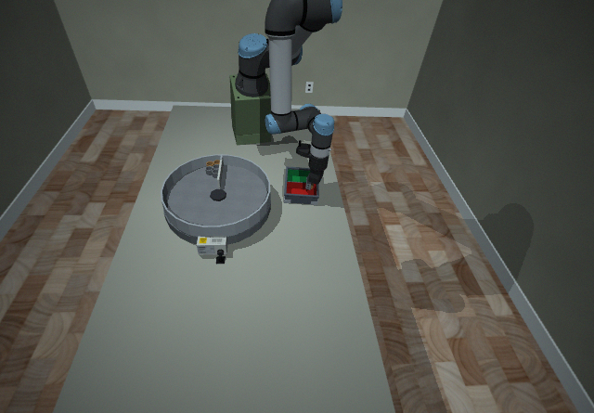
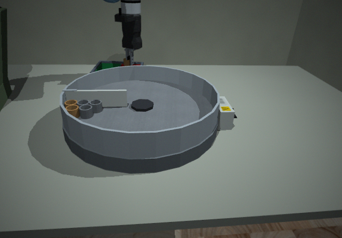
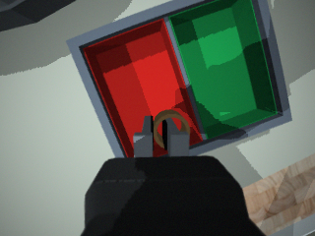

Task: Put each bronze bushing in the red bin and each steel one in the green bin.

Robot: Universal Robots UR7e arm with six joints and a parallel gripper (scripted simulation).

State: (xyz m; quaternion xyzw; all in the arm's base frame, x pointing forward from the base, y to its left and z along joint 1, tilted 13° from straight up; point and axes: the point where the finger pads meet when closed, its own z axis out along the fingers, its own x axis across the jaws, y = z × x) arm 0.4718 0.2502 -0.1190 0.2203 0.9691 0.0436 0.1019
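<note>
Right now my hand is 50 mm past the bin, 30 mm to the left of it and 50 mm above it. Round my hand: turntable (50 mm ahead, 380 mm to the right, 20 mm below).
</note>
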